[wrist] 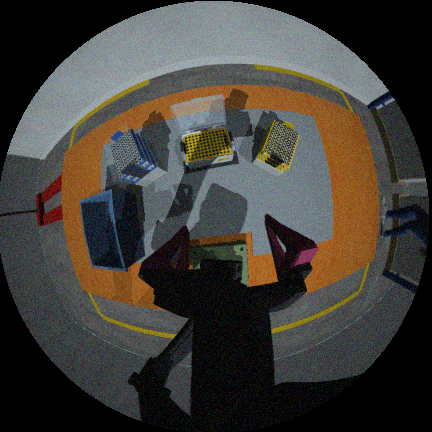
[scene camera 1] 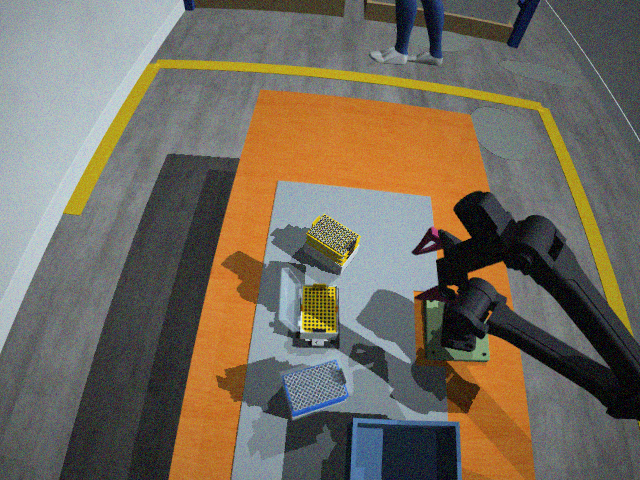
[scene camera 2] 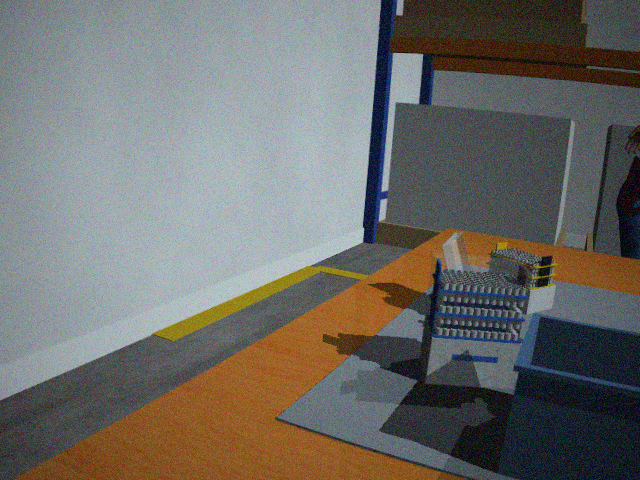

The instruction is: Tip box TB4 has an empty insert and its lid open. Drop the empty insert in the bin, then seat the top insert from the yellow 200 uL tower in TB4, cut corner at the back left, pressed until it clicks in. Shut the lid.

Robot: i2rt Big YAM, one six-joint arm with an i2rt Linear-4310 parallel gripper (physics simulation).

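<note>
Tip box TB4 (scene camera 1: 317,341) (wrist: 204,163) stands mid-mat with its clear lid (scene camera 1: 288,299) (wrist: 200,113) (scene camera 2: 454,251) open. A yellow insert (scene camera 1: 318,308) (wrist: 207,145) with empty holes sits in it. The yellow tower (scene camera 1: 333,237) (wrist: 280,141) (scene camera 2: 522,256) stands turned at an angle, its top insert full of tips. The blue bin (scene camera 1: 405,423) (wrist: 118,231) (scene camera 2: 584,379) is at the near edge of the mat in scene camera 1. My gripper (scene camera 1: 416,274) (wrist: 225,223) is open and empty, above the right side of the mat, well away from TB4 and the tower.
A blue-insert tower (scene camera 1: 315,388) (scene camera 2: 480,310) (wrist: 132,156) stands between TB4 and the bin. A green base plate (scene camera 1: 434,333) (wrist: 240,252) lies under the arm. A grey mat (scene camera 1: 385,217) (wrist: 305,200) covers part of the orange table. A person's legs (scene camera 1: 405,25) show beyond the table.
</note>
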